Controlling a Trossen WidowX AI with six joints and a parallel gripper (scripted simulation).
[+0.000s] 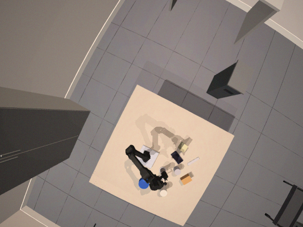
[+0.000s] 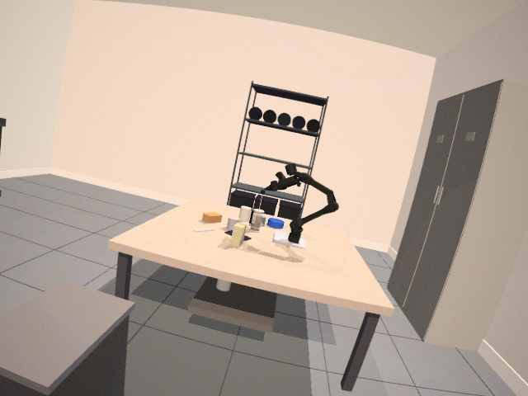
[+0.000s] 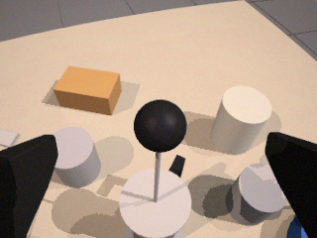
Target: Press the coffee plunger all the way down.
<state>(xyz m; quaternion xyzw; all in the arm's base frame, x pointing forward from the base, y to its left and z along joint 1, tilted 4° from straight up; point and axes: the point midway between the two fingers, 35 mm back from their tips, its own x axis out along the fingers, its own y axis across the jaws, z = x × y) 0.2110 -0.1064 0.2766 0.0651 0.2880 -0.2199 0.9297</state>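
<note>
Right now the coffee press is 30 mm ahead of my gripper tip, 30 mm to the right of it and 160 mm below it. From my gripper tip the other things lie so: blue disc (130 mm behind, 220 mm to the right, 260 mm below); then yellow box (130 mm ahead, 330 mm to the left, 230 mm below); then orange box (310 mm ahead, 20 mm to the right, 260 mm below).
</note>
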